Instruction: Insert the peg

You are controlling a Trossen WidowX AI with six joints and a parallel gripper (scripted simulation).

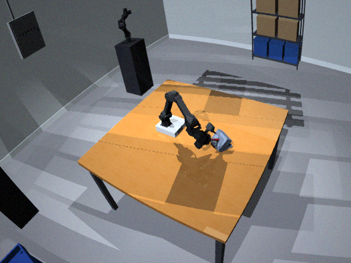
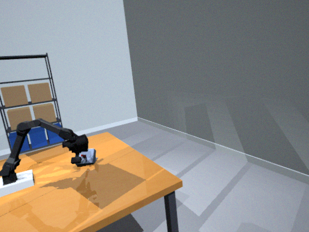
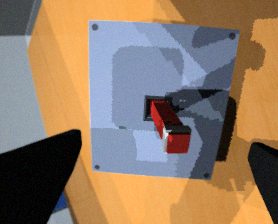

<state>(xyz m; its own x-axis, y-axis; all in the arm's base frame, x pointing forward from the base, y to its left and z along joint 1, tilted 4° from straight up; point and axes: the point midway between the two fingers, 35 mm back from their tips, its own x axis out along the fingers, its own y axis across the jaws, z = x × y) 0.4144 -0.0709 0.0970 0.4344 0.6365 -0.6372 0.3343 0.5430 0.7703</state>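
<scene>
The red peg lies 1 cm ahead of my gripper tip, 2 cm to the left of it and 2 cm below it. The rest, counted from my gripper tip: sloped panel (3 cm ahead, 6 cm to the left, 6 cm below).
</scene>
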